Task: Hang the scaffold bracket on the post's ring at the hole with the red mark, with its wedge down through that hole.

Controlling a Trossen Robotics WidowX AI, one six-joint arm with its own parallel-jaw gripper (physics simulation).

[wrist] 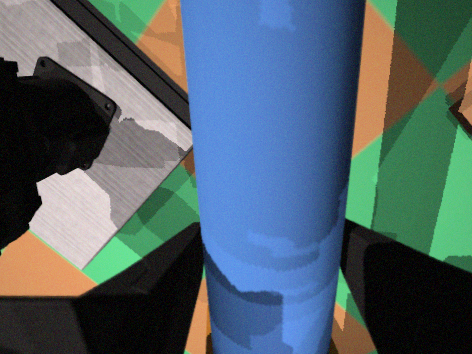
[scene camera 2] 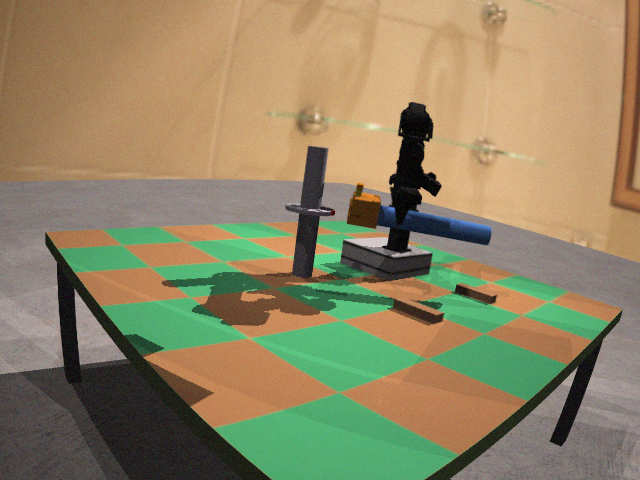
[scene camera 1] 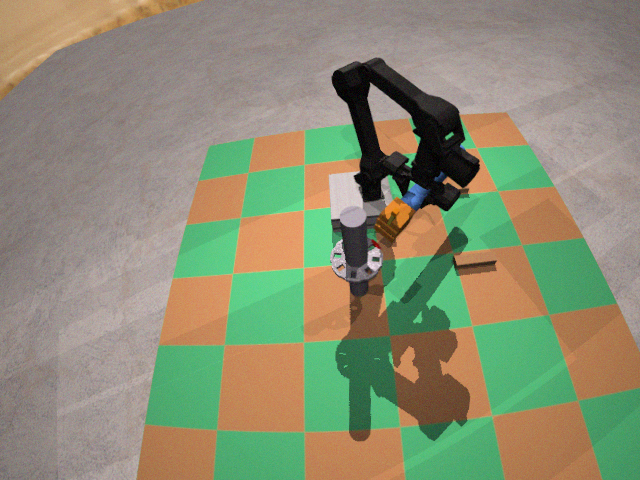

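The grey post point(scene camera 1: 355, 240) point(scene camera 2: 313, 180) stands upright and carries a light grey ring point(scene camera 1: 361, 275) point(scene camera 2: 295, 208) with holes. The red mark point(scene camera 1: 375, 244) point(scene camera 2: 332, 212) is on the ring's side towards the bracket. The bracket is a blue tube point(scene camera 1: 415, 196) point(scene camera 2: 447, 228) point(wrist: 275, 125) with an orange head point(scene camera 1: 397, 212) point(scene camera 2: 364, 211). A small orange wedge end point(scene camera 2: 359, 189) sticks up from the head; its lower part is hidden. My gripper point(scene camera 1: 430, 189) point(scene camera 2: 401, 214) point(wrist: 268, 230) is shut on the blue tube. The head is beside the ring's red-mark side, apart from it, with the tube slightly tilted in scene camera 2.
The arm's light grey base point(scene camera 1: 343, 198) point(scene camera 2: 385, 258) point(wrist: 60, 225) stands behind the post, near the bracket. Two brown bars lie on the checkered table: one bar point(scene camera 1: 475, 264) point(scene camera 2: 417, 311) and another bar point(scene camera 1: 464, 191) point(scene camera 2: 475, 293).
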